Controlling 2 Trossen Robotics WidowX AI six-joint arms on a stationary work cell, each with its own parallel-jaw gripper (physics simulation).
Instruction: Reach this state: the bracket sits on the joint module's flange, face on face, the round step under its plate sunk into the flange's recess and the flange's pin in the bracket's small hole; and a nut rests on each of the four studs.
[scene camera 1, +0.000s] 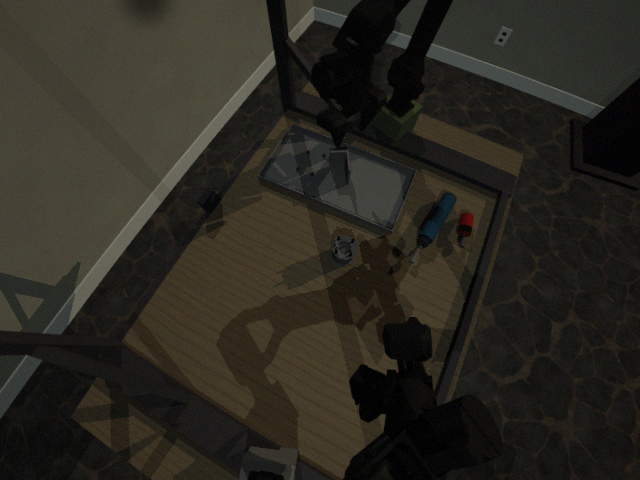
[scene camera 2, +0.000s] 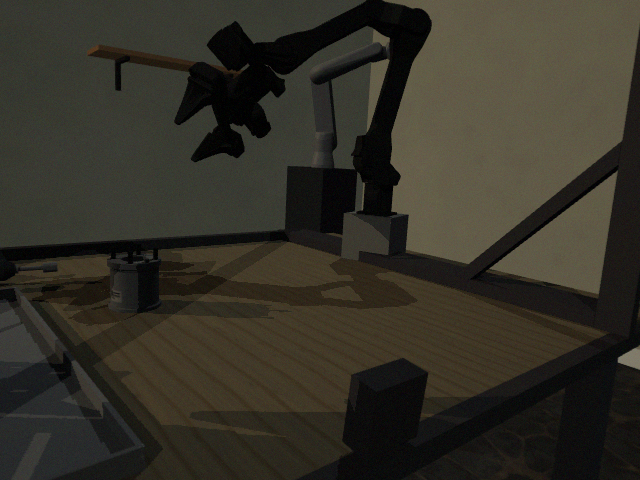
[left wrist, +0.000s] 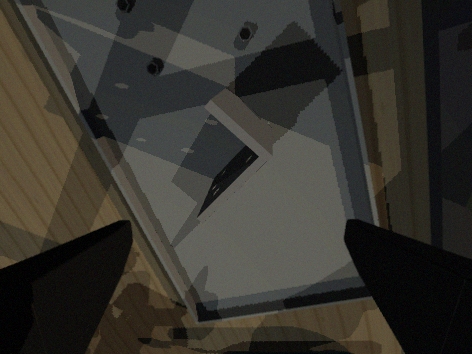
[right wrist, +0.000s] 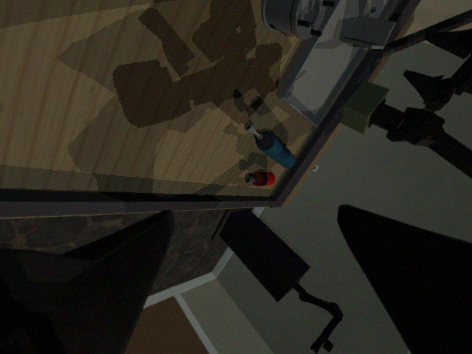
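Where they show: left gripper, between the fingertips: (scene camera 1: 349, 138) (left wrist: 240, 230) (right wrist: 413, 55); right gripper, between the fingertips: (scene camera 2: 184, 142) (right wrist: 255, 216); left arm's base, origin of its link: (scene camera 1: 399, 106) (right wrist: 376, 113); right arm's base, origin of its link: (scene camera 2: 376, 213).
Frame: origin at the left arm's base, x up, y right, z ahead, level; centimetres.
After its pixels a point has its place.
The joint module (scene camera 1: 342, 253) @[x -3.4, y -18.8, z 44.2 cm] (scene camera 2: 134, 284) @[x -5.9, y -15.2, z 42.6 cm] (right wrist: 285, 17) @[x -5.3, y -20.7, z 43.7 cm] stands upright on the table, its studs pointing up and bare. The bracket (scene camera 1: 339, 167) @[x -8.6, y 1.5, z 23.4 cm] (left wrist: 242, 125) @[x -2.6, y 2.4, z 23.3 cm] (right wrist: 367, 32) @[x -6.4, y 1.7, z 23.4 cm] rests in the grey tray (scene camera 1: 382, 188) @[x -9.0, y -12.5, z 19.8 cm] (left wrist: 280, 240) @[x -9.0, y -10.9, z 19.7 cm] (right wrist: 322, 80) @[x -9.0, y -10.8, z 20.3 cm], one plate standing up; a dark face with holes shows in the left wrist view. Several nuts lie loose in the tray, among them one nut (scene camera 1: 312, 174) @[x -8.6, y 5.2, z 31.1 cm] and another nut (left wrist: 245, 33) @[x -8.5, y 7.8, z 23.6 cm]. My left gripper (left wrist: 240, 230) @[x 4.5, y -0.3, z 22.7 cm] is open and empty above the tray, the bracket showing ahead between its fingers. My right gripper (scene camera 2: 185, 141) @[x 11.6, y -41.0, z 50.9 cm] (right wrist: 255, 216) @[x 11.6, y -41.0, z 50.9 cm] is open and empty, high above the table.
A blue screwdriver-like tool (scene camera 1: 438, 217) @[x -5.3, y -29.8, z 18.2 cm] (right wrist: 276, 149) @[x -5.3, y -30.7, z 22.5 cm] and a smaller red tool (scene camera 1: 465, 224) @[x -6.2, y -36.3, z 14.0 cm] (right wrist: 263, 178) @[x -6.5, y -36.6, z 15.7 cm] lie right of the tray in scene camera 1. A dark block (scene camera 2: 385, 403) @[x -5.0, y 20.1, z 57.3 cm] stands at the table's near edge. A green block (scene camera 1: 395, 124) @[x -1.5, y -3.0, z 5.0 cm] (right wrist: 365, 106) @[x -2.2, y -2.6, z 5.0 cm] carries the left arm.
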